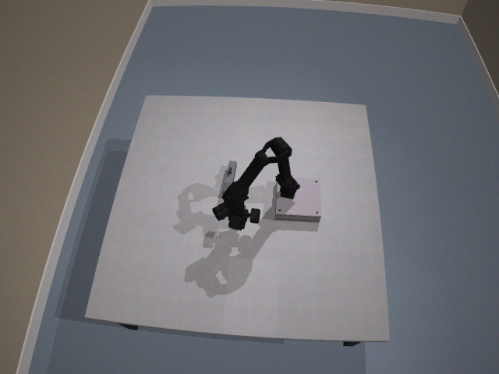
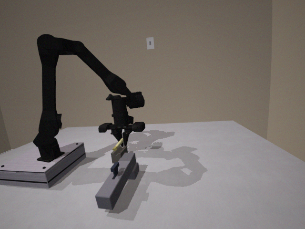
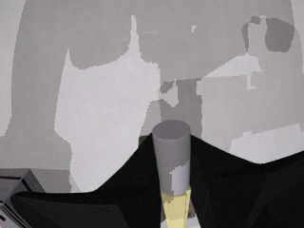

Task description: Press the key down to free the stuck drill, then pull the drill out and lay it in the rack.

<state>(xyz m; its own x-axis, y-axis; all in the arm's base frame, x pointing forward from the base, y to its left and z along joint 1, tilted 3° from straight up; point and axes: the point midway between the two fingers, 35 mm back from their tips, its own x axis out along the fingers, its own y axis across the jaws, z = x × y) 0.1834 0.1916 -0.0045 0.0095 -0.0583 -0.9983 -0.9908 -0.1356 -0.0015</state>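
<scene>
Right now my gripper tip is 5 cm to the left of the rack, 1 cm short of it and 1 cm above it. Round my gripper tip: dark blue drill: 23 cm to the right, 11 cm ahead, 2 cm above; then grey housing block: 20 cm to the right, 10 cm ahead.
</scene>
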